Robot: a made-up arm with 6 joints. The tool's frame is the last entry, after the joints.
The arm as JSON. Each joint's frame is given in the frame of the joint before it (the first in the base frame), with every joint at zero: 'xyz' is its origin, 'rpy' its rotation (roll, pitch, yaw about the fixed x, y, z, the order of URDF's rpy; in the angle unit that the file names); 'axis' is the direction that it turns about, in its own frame. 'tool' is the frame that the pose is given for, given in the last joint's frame.
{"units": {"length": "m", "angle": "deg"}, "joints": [
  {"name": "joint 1", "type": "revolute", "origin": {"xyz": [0.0, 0.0, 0.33], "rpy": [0.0, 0.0, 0.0]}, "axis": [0.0, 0.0, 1.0]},
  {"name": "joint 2", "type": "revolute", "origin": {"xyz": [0.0, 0.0, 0.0], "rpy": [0.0, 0.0, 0.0]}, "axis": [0.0, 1.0, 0.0]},
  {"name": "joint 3", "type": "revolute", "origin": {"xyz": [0.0, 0.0, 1.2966], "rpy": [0.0, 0.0, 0.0]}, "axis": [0.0, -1.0, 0.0]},
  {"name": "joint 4", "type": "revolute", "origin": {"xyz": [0.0, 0.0, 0.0], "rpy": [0.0, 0.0, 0.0]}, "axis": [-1.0, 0.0, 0.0]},
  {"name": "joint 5", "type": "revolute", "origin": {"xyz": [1.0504, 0.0, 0.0], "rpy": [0.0, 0.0, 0.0]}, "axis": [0.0, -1.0, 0.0]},
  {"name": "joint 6", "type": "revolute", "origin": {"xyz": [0.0, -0.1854, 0.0], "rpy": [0.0, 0.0, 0.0]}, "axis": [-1.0, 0.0, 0.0]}
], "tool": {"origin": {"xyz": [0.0, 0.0, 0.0], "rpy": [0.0, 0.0, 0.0]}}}
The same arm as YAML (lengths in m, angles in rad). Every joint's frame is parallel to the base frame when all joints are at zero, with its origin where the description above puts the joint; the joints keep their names.
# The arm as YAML. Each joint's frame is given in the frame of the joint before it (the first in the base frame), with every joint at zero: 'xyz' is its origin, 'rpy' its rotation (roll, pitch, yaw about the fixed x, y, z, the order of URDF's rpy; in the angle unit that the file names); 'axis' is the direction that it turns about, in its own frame. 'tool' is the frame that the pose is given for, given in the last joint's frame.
units:
  length: m
  angle: rad
joints:
  - name: joint 1
    type: revolute
    origin:
      xyz: [0.0, 0.0, 0.33]
      rpy: [0.0, 0.0, 0.0]
    axis: "+z"
  - name: joint 2
    type: revolute
    origin:
      xyz: [0.0, 0.0, 0.0]
      rpy: [0.0, 0.0, 0.0]
    axis: "+y"
  - name: joint 3
    type: revolute
    origin:
      xyz: [0.0, 0.0, 1.2966]
      rpy: [0.0, 0.0, 0.0]
    axis: "-y"
  - name: joint 4
    type: revolute
    origin:
      xyz: [0.0, 0.0, 0.0]
      rpy: [0.0, 0.0, 0.0]
    axis: "-x"
  - name: joint 5
    type: revolute
    origin:
      xyz: [1.0504, 0.0, 0.0]
      rpy: [0.0, 0.0, 0.0]
    axis: "-y"
  - name: joint 6
    type: revolute
    origin:
      xyz: [0.0, -0.1854, 0.0]
      rpy: [0.0, 0.0, 0.0]
    axis: "-x"
tool:
  origin:
    xyz: [0.0, 0.0, 0.0]
    rpy: [0.0, 0.0, 0.0]

